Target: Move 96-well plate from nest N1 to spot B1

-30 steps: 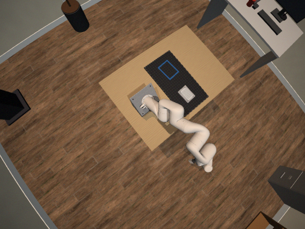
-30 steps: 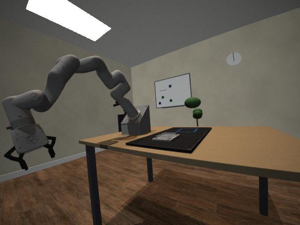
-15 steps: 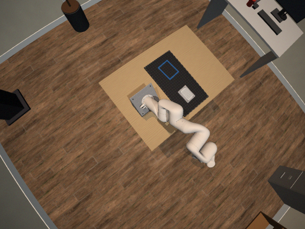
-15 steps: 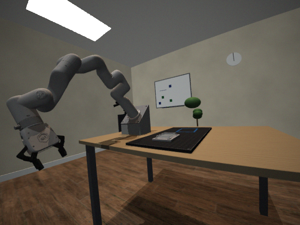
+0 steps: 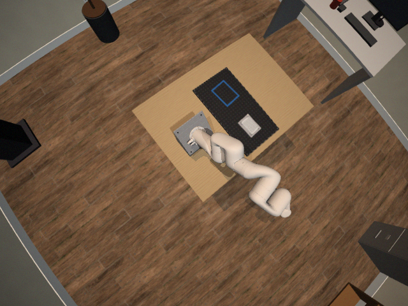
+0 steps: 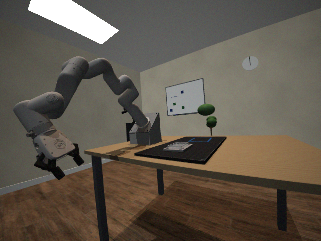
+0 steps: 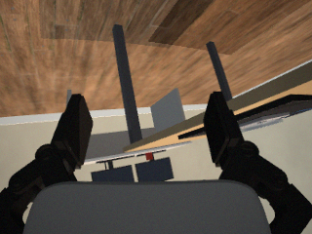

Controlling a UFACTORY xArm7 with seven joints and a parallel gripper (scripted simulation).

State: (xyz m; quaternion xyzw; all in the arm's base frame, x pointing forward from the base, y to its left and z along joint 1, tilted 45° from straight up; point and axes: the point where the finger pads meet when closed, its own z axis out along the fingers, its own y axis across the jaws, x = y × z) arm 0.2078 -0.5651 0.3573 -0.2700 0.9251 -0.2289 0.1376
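Now: the white 96-well plate 200 mm ahead of my hand, 480 mm to the left of it and 10 mm above it. From my hand the other things lie so: grey plate nest N1: 200 mm ahead, 480 mm to the left, 10 mm below.
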